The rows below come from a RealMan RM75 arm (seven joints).
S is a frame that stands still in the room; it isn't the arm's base.
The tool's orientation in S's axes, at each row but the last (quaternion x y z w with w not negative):
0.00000, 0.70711, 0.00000, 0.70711
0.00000, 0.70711, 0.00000, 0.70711
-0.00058, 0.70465, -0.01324, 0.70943
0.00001, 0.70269, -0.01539, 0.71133
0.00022, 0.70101, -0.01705, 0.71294
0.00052, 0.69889, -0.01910, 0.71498
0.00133, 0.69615, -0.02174, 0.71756
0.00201, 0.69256, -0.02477, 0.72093
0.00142, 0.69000, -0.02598, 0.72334
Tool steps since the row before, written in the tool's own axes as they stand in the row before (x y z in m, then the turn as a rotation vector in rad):
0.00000, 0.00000, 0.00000, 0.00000, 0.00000, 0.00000
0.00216, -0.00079, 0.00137, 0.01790, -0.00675, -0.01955
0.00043, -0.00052, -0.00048, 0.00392, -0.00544, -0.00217
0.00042, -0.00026, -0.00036, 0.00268, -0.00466, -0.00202
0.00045, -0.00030, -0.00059, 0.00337, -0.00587, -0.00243
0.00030, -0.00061, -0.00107, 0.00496, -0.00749, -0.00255
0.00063, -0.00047, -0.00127, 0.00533, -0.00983, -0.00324
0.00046, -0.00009, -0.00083, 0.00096, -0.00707, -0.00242
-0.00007, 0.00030, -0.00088, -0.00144, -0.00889, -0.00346
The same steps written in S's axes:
0.00000, 0.00000, 0.00000, 0.00000, 0.00000, 0.00000
0.00137, -0.00079, -0.00216, -0.01955, -0.00675, -0.01790
-0.00049, -0.00052, -0.00042, -0.00224, -0.00548, -0.00383
-0.00036, -0.00026, -0.00042, -0.00209, -0.00467, -0.00260
-0.00059, -0.00030, -0.00045, -0.00252, -0.00589, -0.00327
-0.00108, -0.00059, -0.00031, -0.00265, -0.00755, -0.00482
-0.00127, -0.00045, -0.00066, -0.00340, -0.00987, -0.00515
-0.00081, -0.00007, -0.00049, -0.00265, -0.00700, -0.00084
-0.00087, 0.00034, 0.00002, -0.00387, -0.00870, 0.00157

